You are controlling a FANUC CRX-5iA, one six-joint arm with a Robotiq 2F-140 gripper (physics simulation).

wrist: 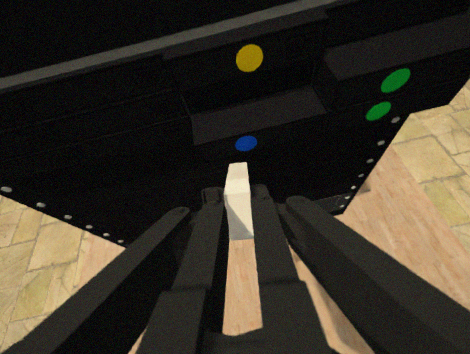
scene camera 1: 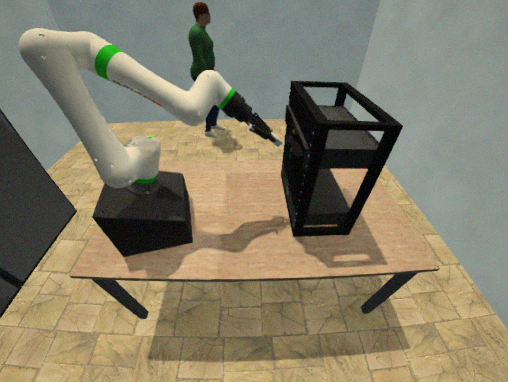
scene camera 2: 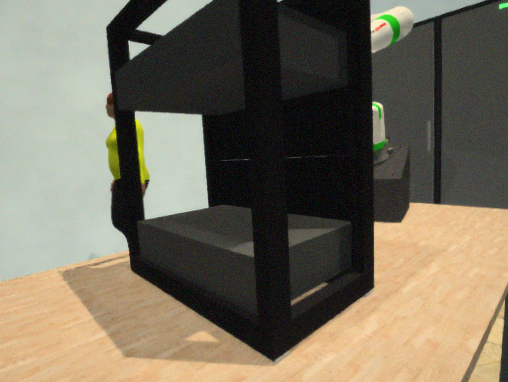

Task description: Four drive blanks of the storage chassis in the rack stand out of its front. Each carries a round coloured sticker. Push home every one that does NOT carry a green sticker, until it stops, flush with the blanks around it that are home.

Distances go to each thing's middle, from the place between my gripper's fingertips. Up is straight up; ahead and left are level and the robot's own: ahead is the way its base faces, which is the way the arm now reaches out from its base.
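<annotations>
Blue-stickered drive blank (wrist: 296, 114): from my hand, 20 mm above, 20 mm to the right, 80 mm ahead.
</annotations>
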